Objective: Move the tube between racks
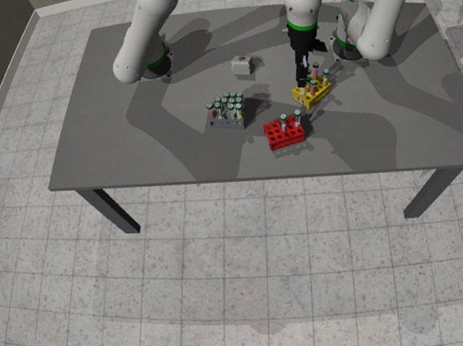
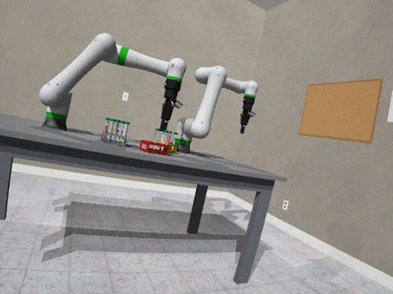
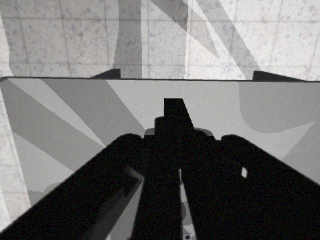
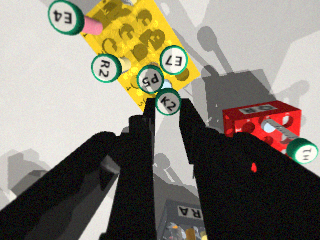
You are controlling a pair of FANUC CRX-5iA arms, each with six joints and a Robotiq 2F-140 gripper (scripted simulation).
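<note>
The green-capped tube marked k2 lies 10 mm to the left of my right hand and 80 mm below it. Round my right hand: green-capped tube marked h1: 140 mm ahead, 30 mm to the right, 80 mm below; then green-capped tube marked r4: 150 mm ahead, 80 mm to the right, 80 mm below; then yellow rack RB: 30 mm behind, 50 mm to the left, 120 mm below.
</note>
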